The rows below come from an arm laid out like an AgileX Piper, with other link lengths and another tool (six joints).
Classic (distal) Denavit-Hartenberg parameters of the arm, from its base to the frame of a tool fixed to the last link. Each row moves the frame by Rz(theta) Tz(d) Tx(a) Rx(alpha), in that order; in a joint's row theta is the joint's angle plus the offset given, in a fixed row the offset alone. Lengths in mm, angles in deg.
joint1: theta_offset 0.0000, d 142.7, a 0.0, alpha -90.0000
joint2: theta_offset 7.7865, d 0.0, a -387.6, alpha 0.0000
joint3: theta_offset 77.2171, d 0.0, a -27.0, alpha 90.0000
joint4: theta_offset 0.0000, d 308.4, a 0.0, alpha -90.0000
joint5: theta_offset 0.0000, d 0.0, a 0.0, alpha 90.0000
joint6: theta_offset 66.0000, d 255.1, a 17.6, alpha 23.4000
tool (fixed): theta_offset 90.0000, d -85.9, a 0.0, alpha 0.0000
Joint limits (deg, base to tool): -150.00..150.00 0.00..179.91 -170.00..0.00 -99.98..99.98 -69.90..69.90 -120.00..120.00
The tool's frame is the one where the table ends.
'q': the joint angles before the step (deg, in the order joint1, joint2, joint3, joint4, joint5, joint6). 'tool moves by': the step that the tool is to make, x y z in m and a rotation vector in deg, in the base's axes. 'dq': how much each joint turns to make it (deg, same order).
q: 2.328, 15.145, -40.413, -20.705, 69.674, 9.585
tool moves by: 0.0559, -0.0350, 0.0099, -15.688, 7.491, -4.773
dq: 0.019, 12.348, -0.517, -15.980, -4.116, 0.015
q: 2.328, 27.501, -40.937, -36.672, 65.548, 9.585
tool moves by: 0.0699, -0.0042, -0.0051, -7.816, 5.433, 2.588
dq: -0.044, 12.569, -0.007, -7.548, -7.876, 1.403
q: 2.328, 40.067, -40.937, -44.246, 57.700, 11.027
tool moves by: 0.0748, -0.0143, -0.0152, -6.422, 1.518, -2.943
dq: -0.010, 13.852, 0.005, -14.270, -5.167, 13.813
